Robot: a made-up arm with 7 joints. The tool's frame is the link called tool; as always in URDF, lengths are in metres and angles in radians.
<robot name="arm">
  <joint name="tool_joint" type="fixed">
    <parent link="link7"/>
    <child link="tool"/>
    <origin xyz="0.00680 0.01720 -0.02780" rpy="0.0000 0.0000 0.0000"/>
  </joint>
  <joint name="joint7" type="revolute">
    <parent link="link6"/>
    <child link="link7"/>
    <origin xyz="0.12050 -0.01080 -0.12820" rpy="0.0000 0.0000 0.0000"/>
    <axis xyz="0 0.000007 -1"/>
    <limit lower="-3.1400" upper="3.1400" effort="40" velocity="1.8"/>
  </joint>
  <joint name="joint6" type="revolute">
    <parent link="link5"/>
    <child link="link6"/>
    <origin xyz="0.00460 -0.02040 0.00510" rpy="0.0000 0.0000 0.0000"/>
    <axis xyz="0 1 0.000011"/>
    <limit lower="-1.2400" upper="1.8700" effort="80" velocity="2.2"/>
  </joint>
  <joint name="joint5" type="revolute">
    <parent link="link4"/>
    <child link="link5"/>
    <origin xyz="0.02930 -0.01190 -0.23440" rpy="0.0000 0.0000 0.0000"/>
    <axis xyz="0 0.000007 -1"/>
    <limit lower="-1.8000" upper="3.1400" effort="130" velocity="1.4"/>
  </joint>
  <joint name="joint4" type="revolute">
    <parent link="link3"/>
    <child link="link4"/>
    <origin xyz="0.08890 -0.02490 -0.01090" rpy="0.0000 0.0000 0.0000"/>
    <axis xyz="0 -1 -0.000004"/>
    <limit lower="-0.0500" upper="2.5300" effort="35" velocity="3"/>
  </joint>
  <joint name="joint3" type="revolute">
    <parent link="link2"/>
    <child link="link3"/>
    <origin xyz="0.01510 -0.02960 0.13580" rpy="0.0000 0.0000 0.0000"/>
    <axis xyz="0 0 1"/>
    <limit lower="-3.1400" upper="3.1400" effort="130" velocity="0.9"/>
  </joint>
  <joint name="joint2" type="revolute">
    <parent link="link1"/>
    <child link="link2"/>
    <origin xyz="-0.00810 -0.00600 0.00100" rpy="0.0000 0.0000 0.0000"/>
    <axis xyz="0 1 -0.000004"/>
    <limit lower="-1.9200" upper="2.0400" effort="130" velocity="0.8"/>
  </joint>
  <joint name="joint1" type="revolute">
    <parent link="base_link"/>
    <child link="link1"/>
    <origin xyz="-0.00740 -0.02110 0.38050" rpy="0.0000 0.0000 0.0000"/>
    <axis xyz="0 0 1"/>
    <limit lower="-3.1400" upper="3.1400" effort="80" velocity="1"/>
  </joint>
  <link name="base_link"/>
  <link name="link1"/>
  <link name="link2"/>
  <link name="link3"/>
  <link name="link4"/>
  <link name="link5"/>
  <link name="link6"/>
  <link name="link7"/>
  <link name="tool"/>
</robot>
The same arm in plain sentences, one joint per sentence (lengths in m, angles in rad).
The arm has seven revolute joints in a row. What follows holds with every joint at zero, and every direction is one of the base frame's. Joint 1 is mounted 0.0074 m along -x and 0.0211 m along -y and 0.3805 m along +z from the base frame's origin and turns about +z, from -3.14 to 3.14 rad. Joint 2 is mounted 0.0081 m along -x and 0.006 m along -y and 0.001 m along +z from joint 1 and turns about +y, from -1.92 to 2.04 rad. Joint 3 is mounted 0.0151 m along +x and 0.0296 m along -y and 0.1358 m along +z from joint 2 and turns about +z, from -3.14 to 3.14 rad. Joint 4 is mounted 0.0889 m along +x and 0.0249 m along -y and 0.0109 m along -z from joint 3 and turns about -y, from -0.05 to 2.53 rad. Joint 5 is mounted 0.0293 m along +x and 0.0119 m along -y and 0.2344 m along -z from joint 4 and turns about -z, from -1.8 to 3.14 rad. Joint 6 is mounted 0.0046 m along +x and 0.0204 m along -y and 0.0051 m along +z from joint 5 and turns about +y, from -1.24 to 1.87 rad. Joint 7 is mounted 0.1205 m along +x and 0.0108 m along -y and 0.1282 m along -z from joint 6 and turns about -z, from -3.14 to 3.14 rad. The tool frame, which is the frame that the pose is given for, is mounted 0.0068 m along +x and 0.0172 m along +y and 0.0278 m along -z from joint 7; its axes are parallel to the base frame's.
